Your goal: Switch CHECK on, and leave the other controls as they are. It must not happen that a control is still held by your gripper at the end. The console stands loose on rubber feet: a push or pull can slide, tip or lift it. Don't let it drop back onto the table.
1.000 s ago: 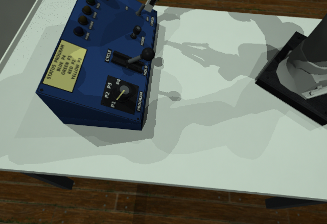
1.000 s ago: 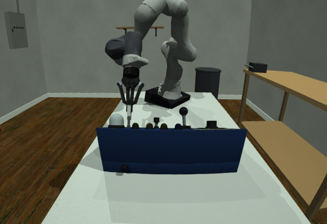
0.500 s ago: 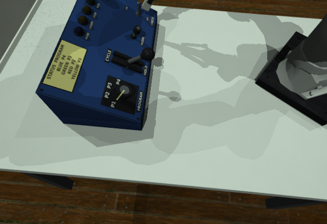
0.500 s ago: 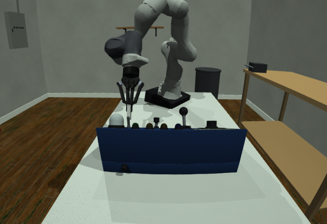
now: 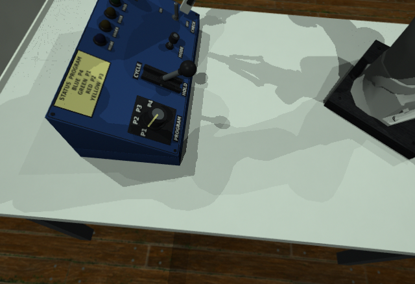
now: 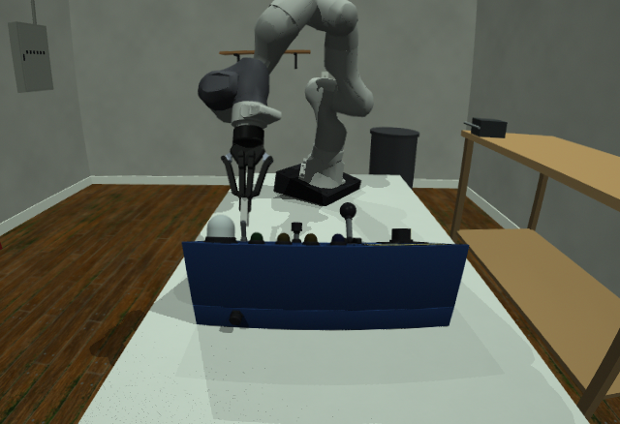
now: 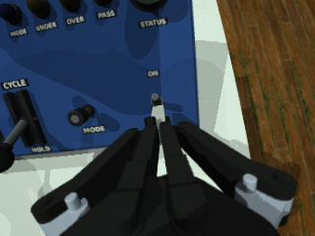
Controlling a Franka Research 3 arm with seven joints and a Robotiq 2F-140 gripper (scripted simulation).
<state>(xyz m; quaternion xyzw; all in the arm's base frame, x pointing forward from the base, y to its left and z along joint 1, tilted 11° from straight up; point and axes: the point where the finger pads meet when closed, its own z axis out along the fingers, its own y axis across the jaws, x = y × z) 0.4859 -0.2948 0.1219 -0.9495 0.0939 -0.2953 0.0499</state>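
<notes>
My hand is 40 mm short of the check toggle and 40 mm above it. Also, from my hand: blue console 180 mm to the left, 90 mm ahead, 60 mm below; then hold lever 240 mm to the left, 40 mm ahead, 30 mm below; then mode knob 120 mm to the left, 50 mm ahead, 30 mm below.
</notes>
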